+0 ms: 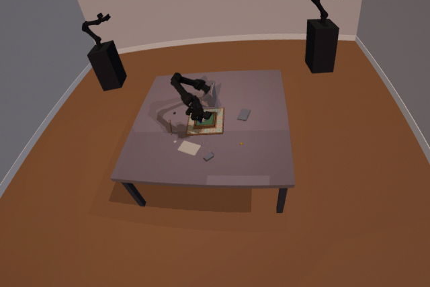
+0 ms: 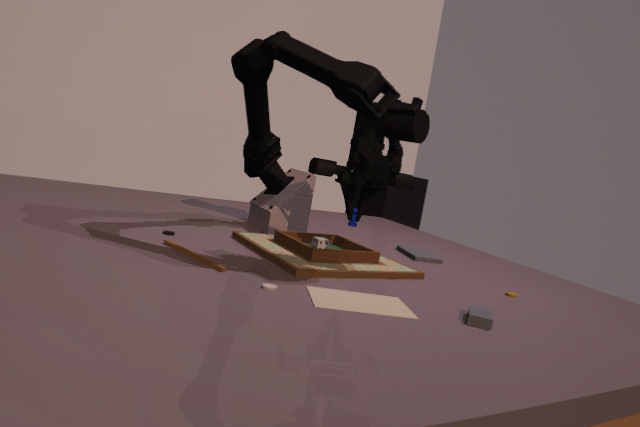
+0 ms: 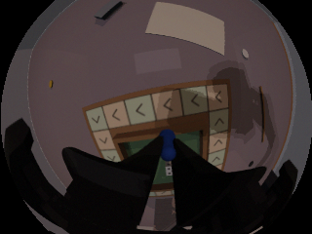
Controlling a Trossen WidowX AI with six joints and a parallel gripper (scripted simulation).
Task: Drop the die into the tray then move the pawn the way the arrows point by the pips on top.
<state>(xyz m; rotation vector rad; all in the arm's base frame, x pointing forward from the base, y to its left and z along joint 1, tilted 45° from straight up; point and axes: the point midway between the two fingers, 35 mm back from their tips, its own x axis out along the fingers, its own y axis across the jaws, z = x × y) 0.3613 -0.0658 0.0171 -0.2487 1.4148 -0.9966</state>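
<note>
The white die lies 10 cm behind my gripper tip, 1 cm to the left of it and 7 cm below it. The rest, counted from my gripper tip: blue pawn (1 cm above); white disc (9 cm ahead, 21 cm to the right, 9 cm below); pale card (16 cm ahead, 10 cm to the right, 9 cm below).
</note>
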